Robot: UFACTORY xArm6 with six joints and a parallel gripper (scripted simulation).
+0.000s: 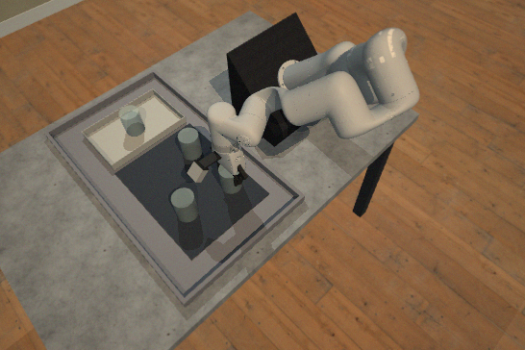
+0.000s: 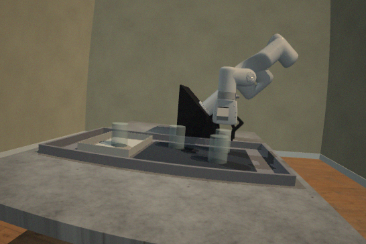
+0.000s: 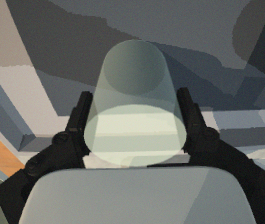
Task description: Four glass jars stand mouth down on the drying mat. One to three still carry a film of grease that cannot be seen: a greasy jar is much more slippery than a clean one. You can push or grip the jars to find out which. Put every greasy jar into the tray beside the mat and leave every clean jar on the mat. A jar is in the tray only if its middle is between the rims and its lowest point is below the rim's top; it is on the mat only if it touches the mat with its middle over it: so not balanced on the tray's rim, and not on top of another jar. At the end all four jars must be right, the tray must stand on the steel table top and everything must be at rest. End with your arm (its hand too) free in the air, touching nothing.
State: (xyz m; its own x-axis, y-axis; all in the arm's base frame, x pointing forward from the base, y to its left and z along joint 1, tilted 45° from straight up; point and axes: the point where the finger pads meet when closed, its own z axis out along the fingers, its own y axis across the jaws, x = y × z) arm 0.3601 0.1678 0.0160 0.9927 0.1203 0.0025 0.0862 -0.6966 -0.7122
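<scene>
Now: hand 410 mm to the left of the cream tray, 130 mm short of it and 60 mm above it. Also, from my hand: dark mat 100 mm ahead, 90 mm to the right, 70 mm below.
</scene>
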